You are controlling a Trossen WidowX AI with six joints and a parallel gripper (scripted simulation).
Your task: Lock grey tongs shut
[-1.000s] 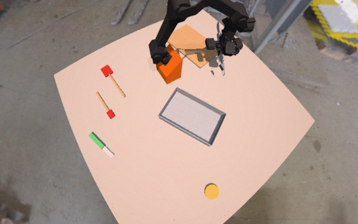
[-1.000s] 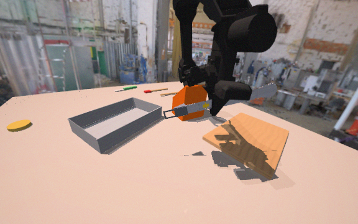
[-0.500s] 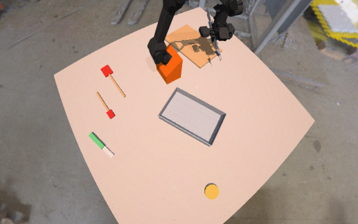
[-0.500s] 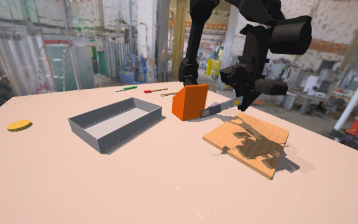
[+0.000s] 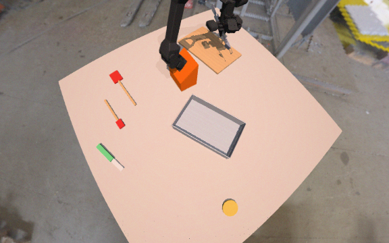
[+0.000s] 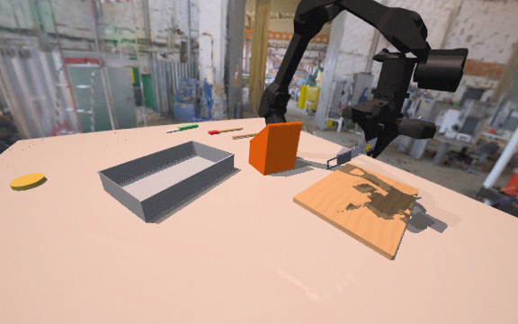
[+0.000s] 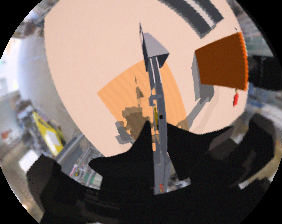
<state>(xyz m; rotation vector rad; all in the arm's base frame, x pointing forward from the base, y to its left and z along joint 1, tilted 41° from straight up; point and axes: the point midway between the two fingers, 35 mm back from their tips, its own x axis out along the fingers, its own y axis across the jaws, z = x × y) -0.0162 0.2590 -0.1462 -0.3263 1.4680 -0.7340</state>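
My gripper tip is now 13 cm above the wooden board, 7 cm past it and 1 cm to the left of it. Round my gripper tip: grey roasting tin: 35 cm to the right, 35 cm ahead, 12 cm below.
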